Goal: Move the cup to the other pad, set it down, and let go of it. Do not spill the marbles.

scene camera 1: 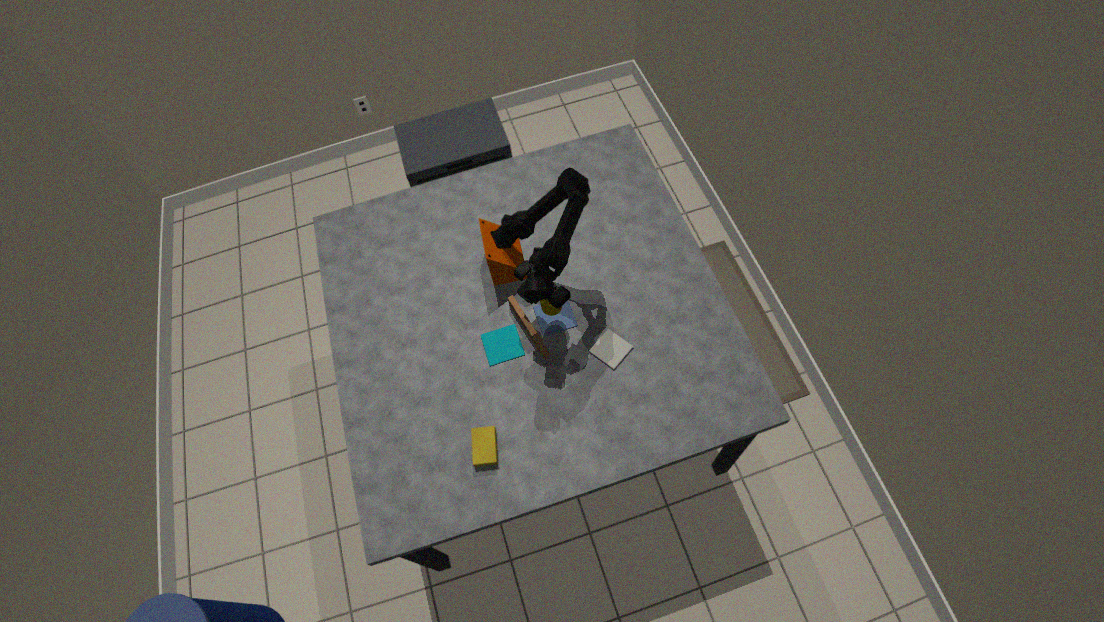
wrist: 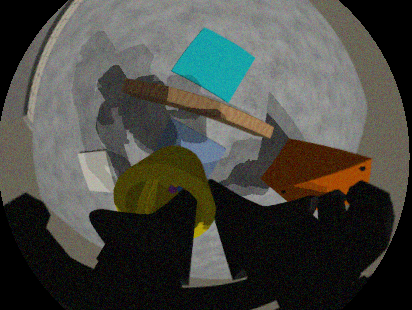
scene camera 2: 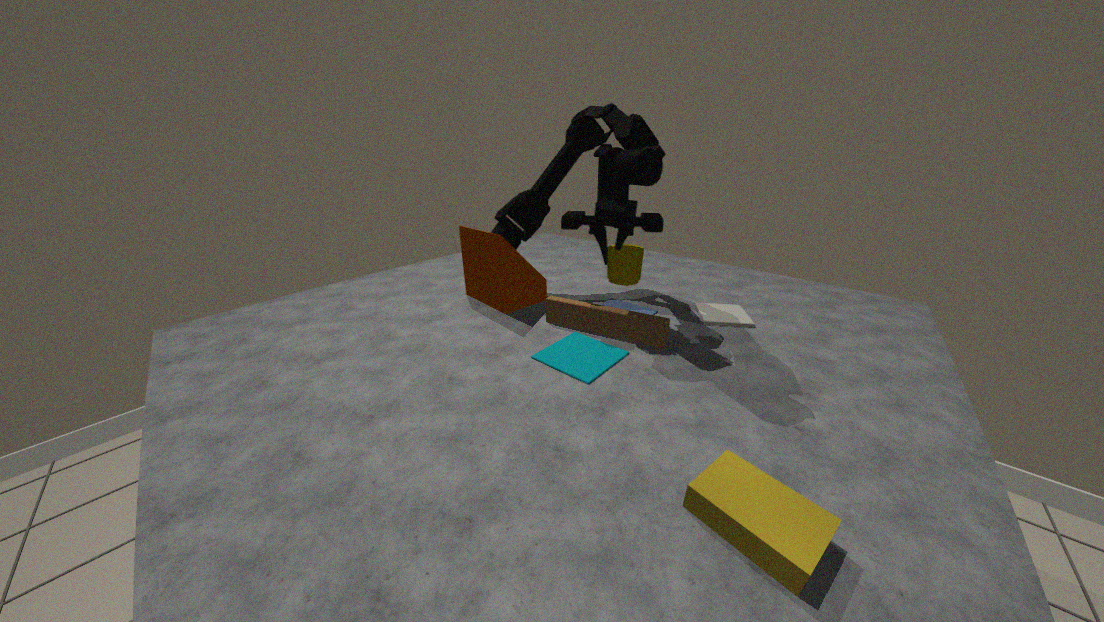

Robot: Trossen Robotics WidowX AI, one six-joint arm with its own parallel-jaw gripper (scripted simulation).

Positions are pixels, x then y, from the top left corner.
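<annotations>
My gripper shows in scene camera 1 [544,297], in scene camera 2 and in the wrist view. On my gripper, [wrist: 285,242] and [scene camera 2: 600,228] are the same spot. A yellow block shows in scene camera 1 and scene camera 2; the yellow block is out of frame in the wrist view. On the yellow block, [scene camera 1: 484,446] and [scene camera 2: 769,504] are the same spot.
</annotations>
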